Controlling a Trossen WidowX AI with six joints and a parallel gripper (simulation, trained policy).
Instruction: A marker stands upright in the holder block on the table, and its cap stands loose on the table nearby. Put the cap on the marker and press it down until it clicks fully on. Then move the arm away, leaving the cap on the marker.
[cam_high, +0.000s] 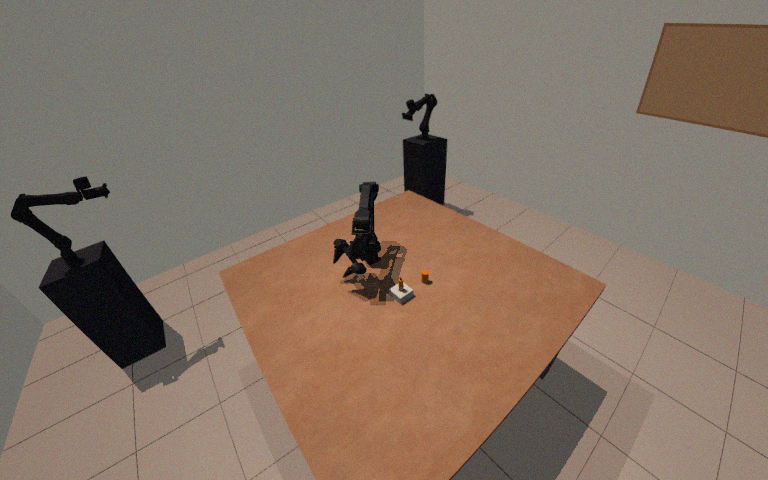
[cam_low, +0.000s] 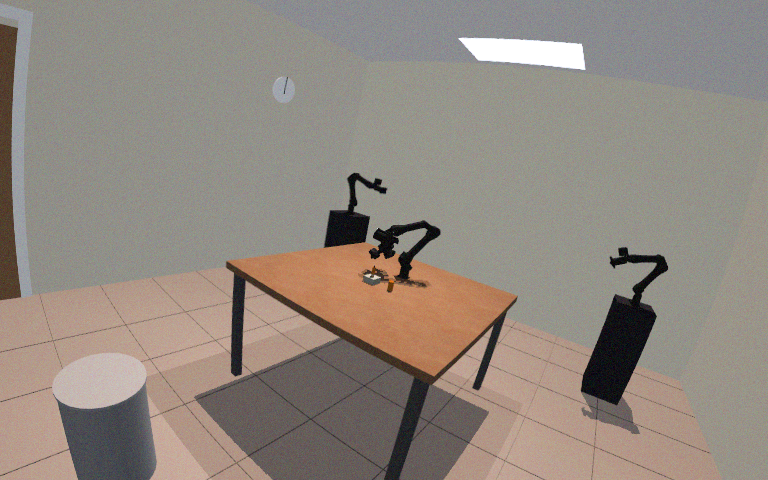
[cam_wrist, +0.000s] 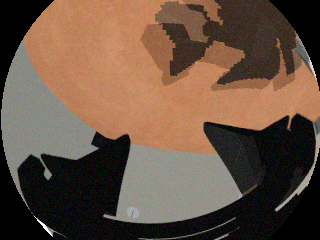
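The orange marker is 23 cm ahead of my gripper tip, 15 cm to the left of it and 1 cm below it. Round my gripper tip: orange cap: 29 cm to the left, 23 cm ahead, 6 cm below; then white holder block: 23 cm ahead, 15 cm to the left, 7 cm below.
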